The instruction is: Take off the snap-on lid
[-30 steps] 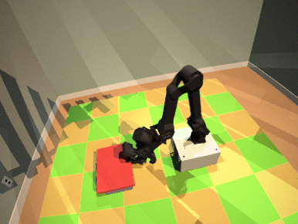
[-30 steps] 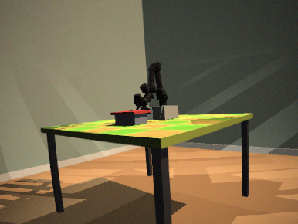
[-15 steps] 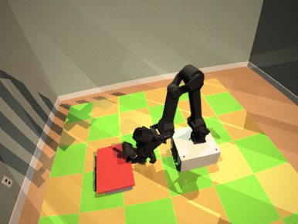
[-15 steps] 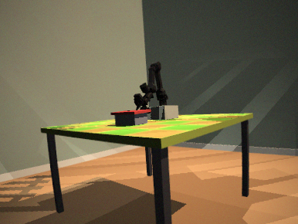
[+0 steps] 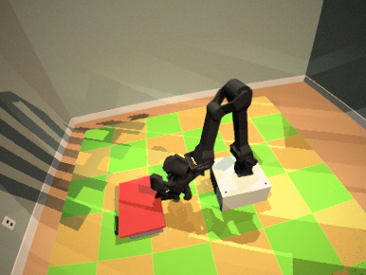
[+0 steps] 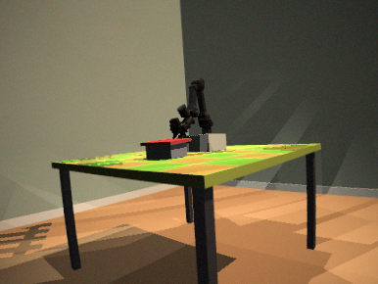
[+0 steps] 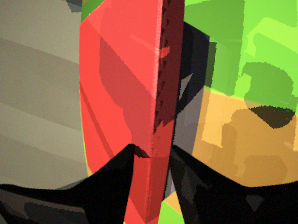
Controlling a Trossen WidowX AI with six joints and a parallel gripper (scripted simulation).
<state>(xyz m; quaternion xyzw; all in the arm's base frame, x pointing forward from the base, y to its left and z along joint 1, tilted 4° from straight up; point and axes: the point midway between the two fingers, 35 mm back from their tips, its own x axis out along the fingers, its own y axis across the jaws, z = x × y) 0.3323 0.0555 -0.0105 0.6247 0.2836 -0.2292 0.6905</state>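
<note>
Right now my gripper tip is 7 cm short of the red lid and 1 cm to the right of it. The rest, counted from my gripper tip: grey storage box 8 cm ahead, 5 cm below, 1 cm to the left.
</note>
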